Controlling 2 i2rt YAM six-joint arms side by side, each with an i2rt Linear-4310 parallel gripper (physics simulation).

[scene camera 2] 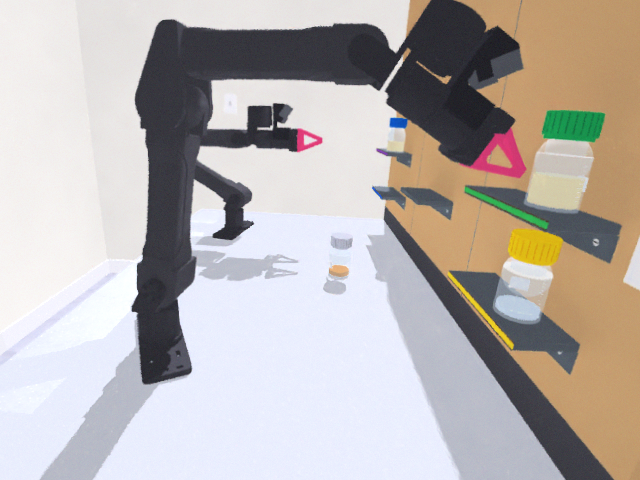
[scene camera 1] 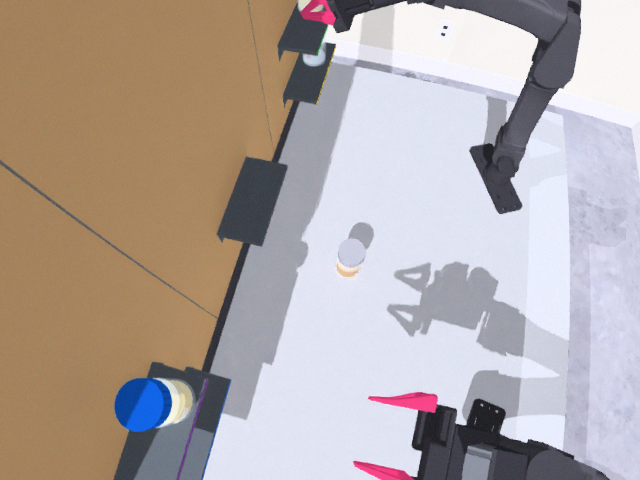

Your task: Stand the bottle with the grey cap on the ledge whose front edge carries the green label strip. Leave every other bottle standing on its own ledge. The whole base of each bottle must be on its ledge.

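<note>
The grey-capped bottle stands upright on the white surface. The green-strip ledge carries an upright green-capped bottle. My right gripper is shut and empty, with its tips close beside that bottle, above the ledge. My left gripper is open and empty, in the air, well away from the grey-capped bottle. A yellow-capped bottle stands on the yellow-strip ledge. A blue-capped bottle stands on the purple-strip ledge.
A bare dark ledge is on the brown wall between the others. A blue-strip ledge lies below the purple-strip one. The green-strip ledge is above the yellow-strip one. The right arm spans high across the scene camera 2 view.
</note>
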